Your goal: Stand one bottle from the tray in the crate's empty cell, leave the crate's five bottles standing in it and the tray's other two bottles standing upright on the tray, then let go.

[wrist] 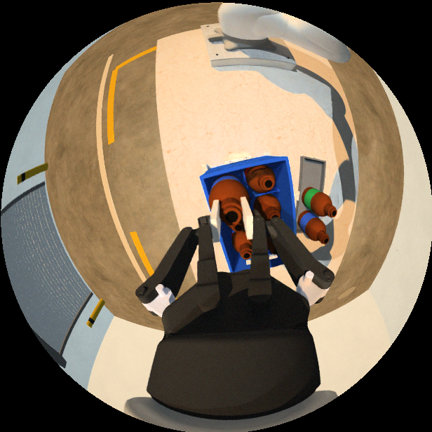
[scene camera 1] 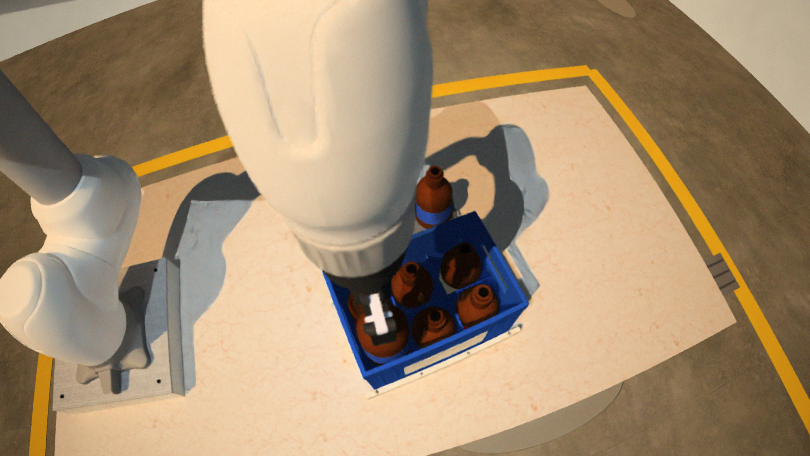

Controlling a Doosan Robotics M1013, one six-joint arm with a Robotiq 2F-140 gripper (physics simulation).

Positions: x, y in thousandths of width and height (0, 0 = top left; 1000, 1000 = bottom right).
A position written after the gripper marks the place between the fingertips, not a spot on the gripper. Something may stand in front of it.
gripper: wrist 534, 480; scene camera 1 469, 703
